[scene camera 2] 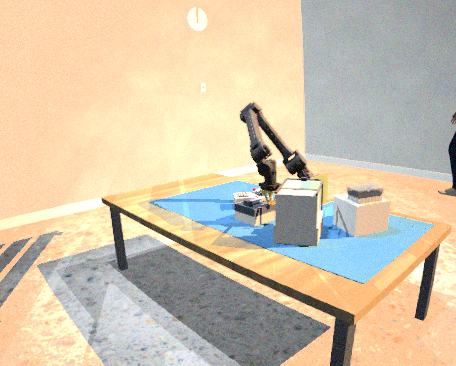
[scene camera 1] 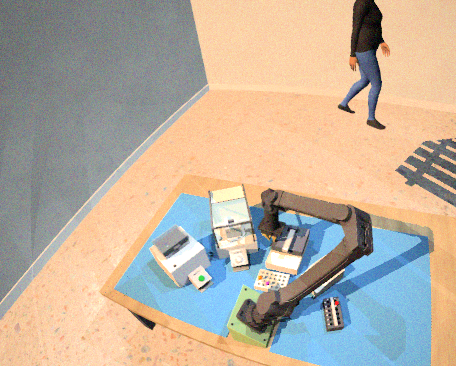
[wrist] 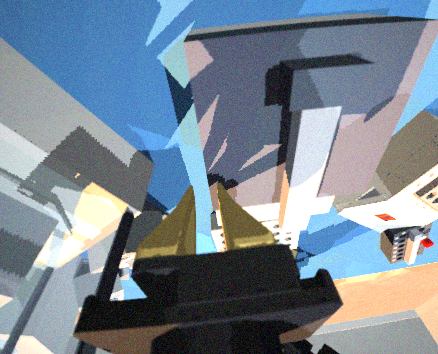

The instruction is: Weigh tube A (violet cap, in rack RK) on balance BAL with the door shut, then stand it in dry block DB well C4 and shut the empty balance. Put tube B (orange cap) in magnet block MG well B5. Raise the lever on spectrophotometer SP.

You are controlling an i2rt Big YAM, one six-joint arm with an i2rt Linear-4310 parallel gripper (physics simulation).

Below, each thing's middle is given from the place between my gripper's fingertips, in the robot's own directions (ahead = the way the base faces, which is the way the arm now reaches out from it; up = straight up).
The lever instrument (scene camera 1: 287, 252) lies 7 cm to the right of my hand and 3 cm below it. The rest, counted from my hand: grey-topped white box (scene camera 2: 362, 211) 22 cm behind, 35 cm to the left, 1 cm above; print button box (wrist: 151, 216) 10 cm behind, 12 cm to the left, 4 cm below; glass-box balance (scene camera 2: 299, 217) 2 cm ahead, 20 cm to the left, 3 cm above.
